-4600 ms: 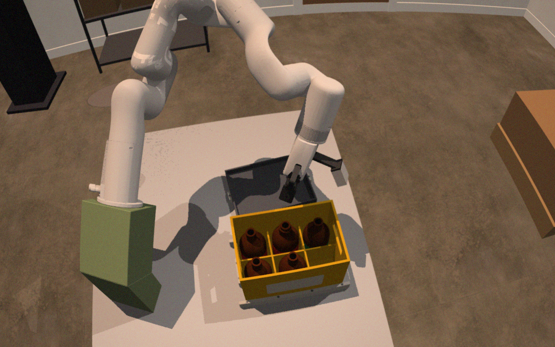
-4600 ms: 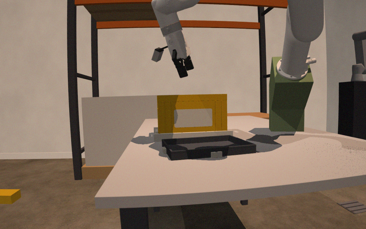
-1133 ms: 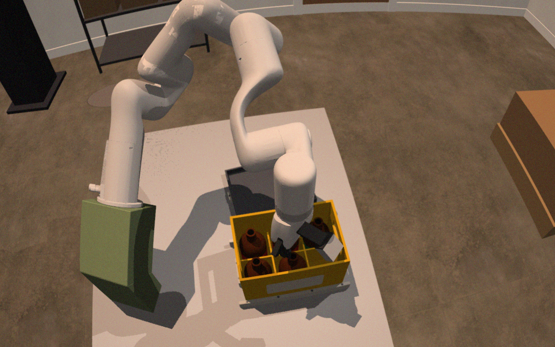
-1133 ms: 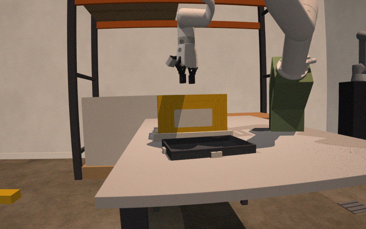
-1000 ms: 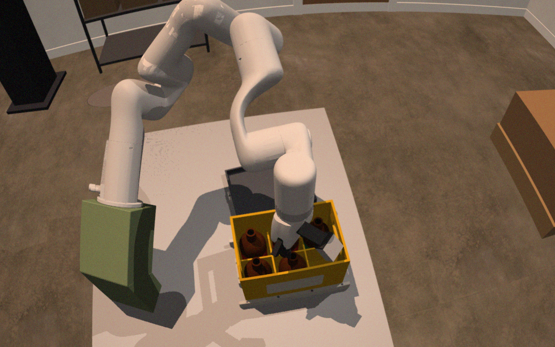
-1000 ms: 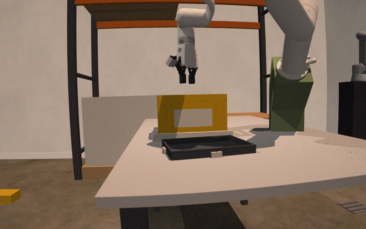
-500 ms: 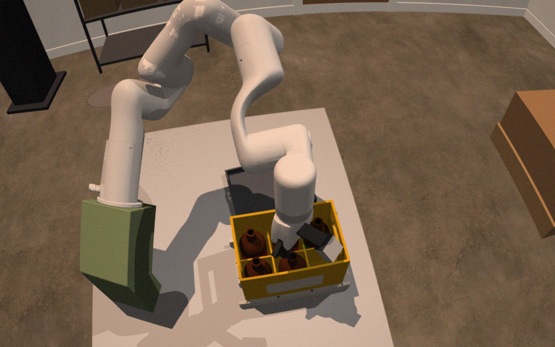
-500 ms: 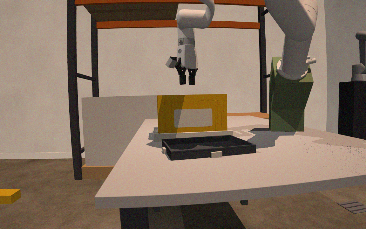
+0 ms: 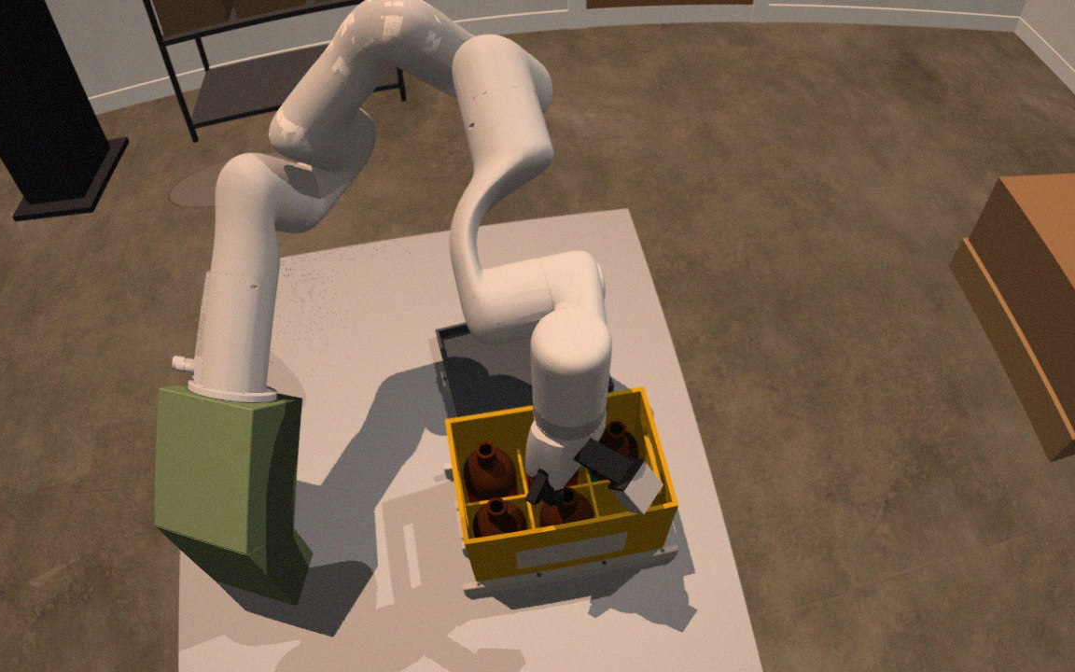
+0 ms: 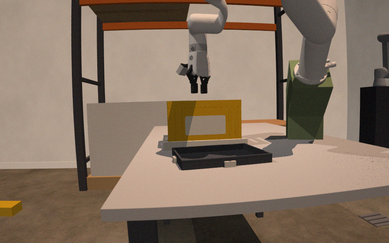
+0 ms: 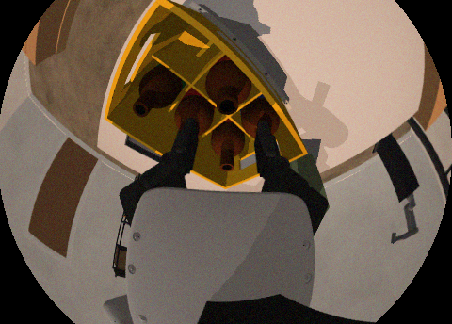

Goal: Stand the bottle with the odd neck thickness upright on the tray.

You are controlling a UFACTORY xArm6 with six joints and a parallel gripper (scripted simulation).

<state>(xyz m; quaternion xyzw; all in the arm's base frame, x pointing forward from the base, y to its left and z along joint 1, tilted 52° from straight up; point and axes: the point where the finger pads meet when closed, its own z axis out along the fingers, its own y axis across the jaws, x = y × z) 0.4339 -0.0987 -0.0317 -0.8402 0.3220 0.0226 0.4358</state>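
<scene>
My hand is 140 mm above the yellow crate, 40 mm to the right of it and 10 mm past it. Also, from my hand: glass bottle 140 mm below, 90 mm to the left, 20 mm behind; then dark tray 320 mm to the left, 210 mm below, 60 mm behind.
</scene>
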